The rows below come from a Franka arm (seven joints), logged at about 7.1 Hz.
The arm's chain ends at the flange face. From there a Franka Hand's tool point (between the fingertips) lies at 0.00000 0.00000 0.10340 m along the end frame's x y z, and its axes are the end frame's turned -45 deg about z.
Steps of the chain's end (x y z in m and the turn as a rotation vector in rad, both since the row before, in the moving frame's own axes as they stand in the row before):
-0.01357 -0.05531 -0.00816 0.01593 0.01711 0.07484
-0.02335 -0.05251 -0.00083 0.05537 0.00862 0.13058
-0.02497 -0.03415 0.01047 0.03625 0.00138 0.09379
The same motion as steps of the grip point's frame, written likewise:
0.03192 -0.04853 -0.00819 -0.00083 0.02336 0.07484
0.02550 -0.05674 -0.00099 0.03306 0.04525 0.13058
0.00936 -0.04422 0.01040 0.02466 0.02661 0.09379

